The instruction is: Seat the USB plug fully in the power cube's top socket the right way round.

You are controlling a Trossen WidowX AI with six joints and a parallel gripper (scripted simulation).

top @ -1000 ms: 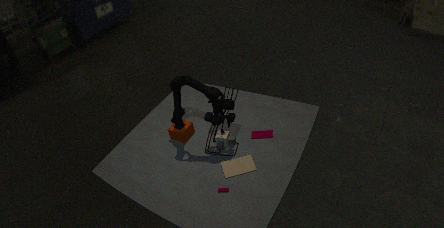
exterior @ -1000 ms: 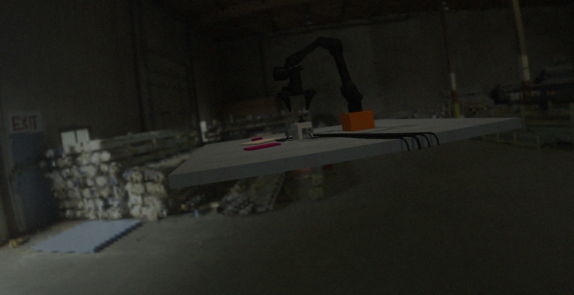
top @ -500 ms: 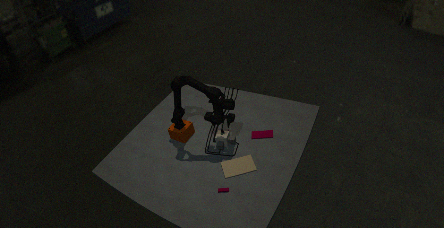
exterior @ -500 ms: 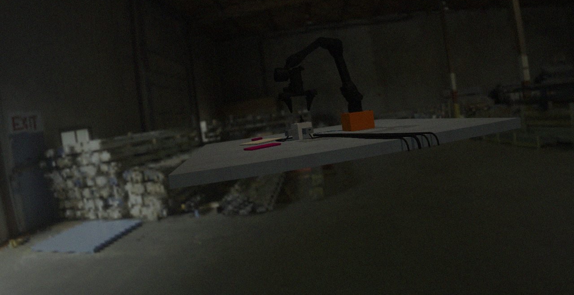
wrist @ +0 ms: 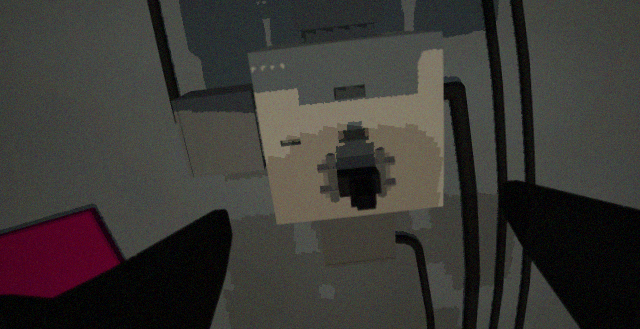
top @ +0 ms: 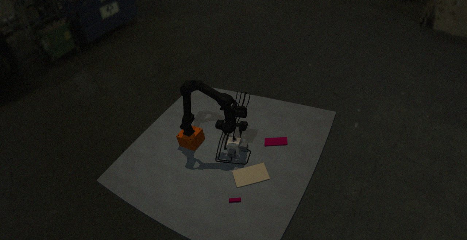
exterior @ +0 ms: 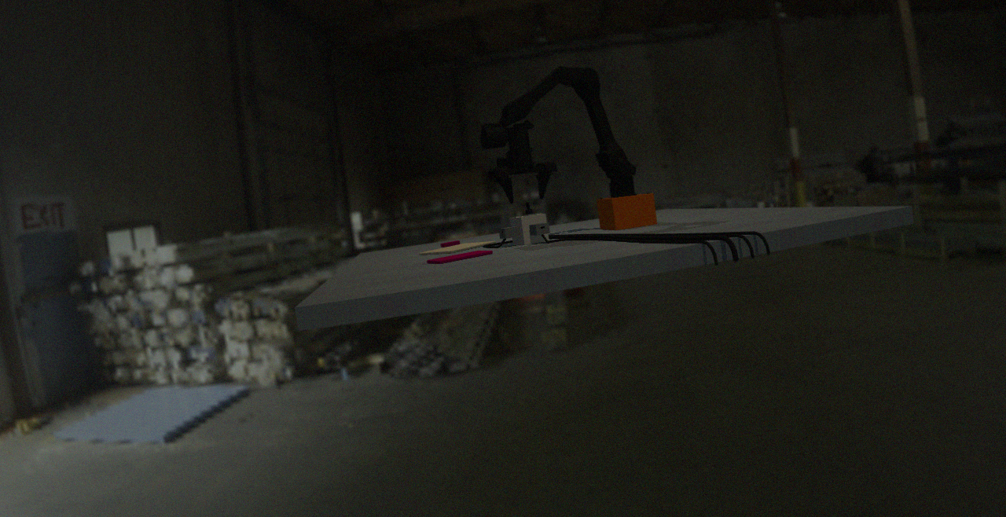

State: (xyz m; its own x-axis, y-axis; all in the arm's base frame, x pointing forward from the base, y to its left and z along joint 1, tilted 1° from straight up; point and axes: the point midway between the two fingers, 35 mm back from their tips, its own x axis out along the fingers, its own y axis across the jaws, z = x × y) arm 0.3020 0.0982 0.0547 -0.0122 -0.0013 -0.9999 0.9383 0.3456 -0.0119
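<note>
Now: the dark USB plug 2 cm below my gripper tip. Also, from my gripper tip: beige card: 21 cm ahead, 14 cm to the right, 11 cm below; then magenta block: 20 cm ahead, 17 cm to the left, 11 cm below; then USB socket: 5 cm below.
</note>
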